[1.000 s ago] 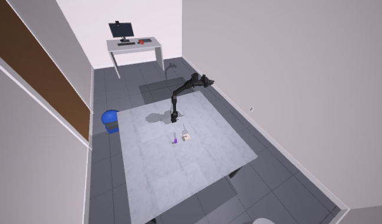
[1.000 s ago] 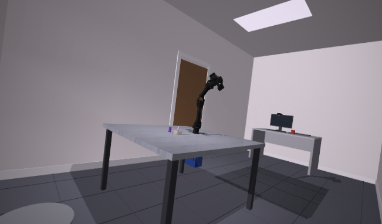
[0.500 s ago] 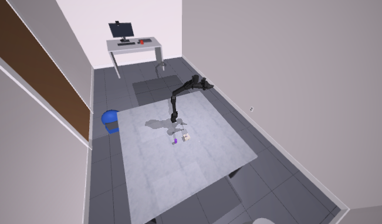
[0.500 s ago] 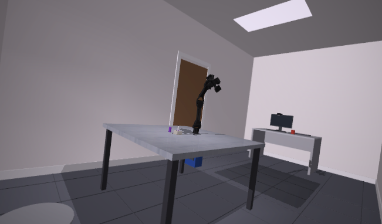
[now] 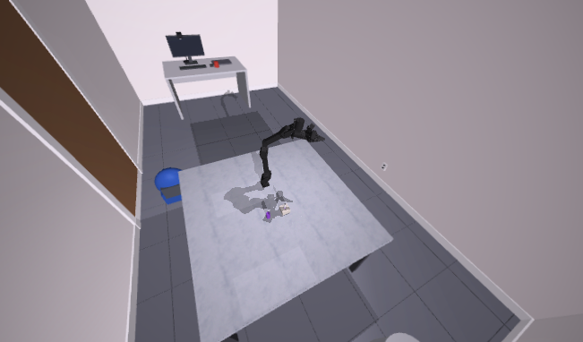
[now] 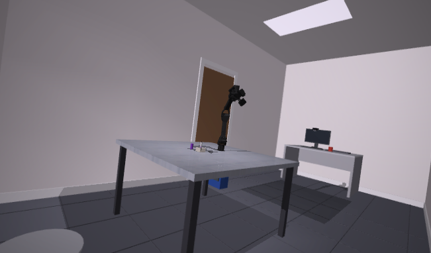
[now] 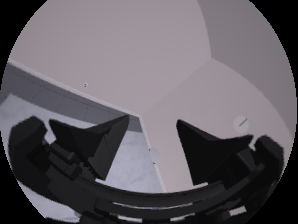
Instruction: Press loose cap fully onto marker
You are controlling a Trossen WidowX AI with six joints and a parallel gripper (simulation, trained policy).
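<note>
The purple cap is 9 cm ahead of my gripper tip, 45 cm to the right of it and 50 cm below it. Also, from my gripper tip: beige holder block: 9 cm ahead, 32 cm to the right, 51 cm below; then marker: 9 cm ahead, 32 cm to the right, 46 cm below.
</note>
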